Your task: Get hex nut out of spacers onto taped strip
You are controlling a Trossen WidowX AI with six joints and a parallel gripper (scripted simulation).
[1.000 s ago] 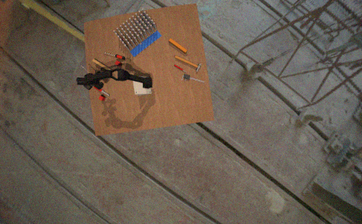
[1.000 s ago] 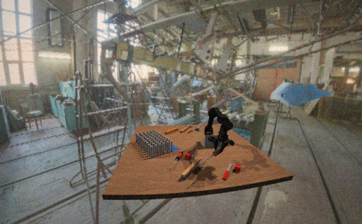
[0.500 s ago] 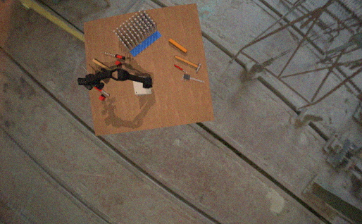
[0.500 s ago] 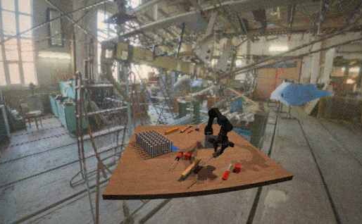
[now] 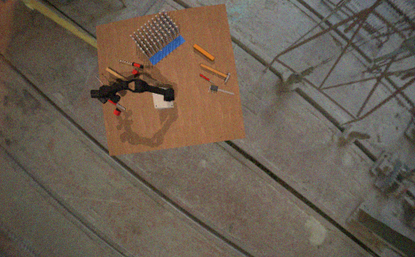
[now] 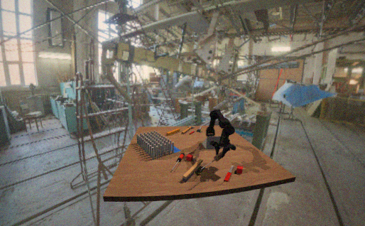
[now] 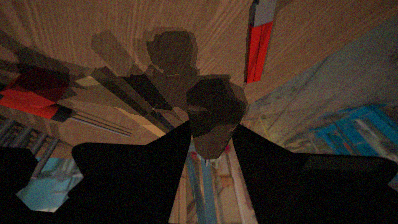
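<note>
My gripper tip is 70 mm short of the thin hook tool and 70 mm to the right of it. The rest, counted from my gripper tip: blue taped strip 410 mm ahead, 460 mm to the right, 120 mm below; then orange bar 360 mm ahead, 800 mm to the right, 110 mm below.
</note>
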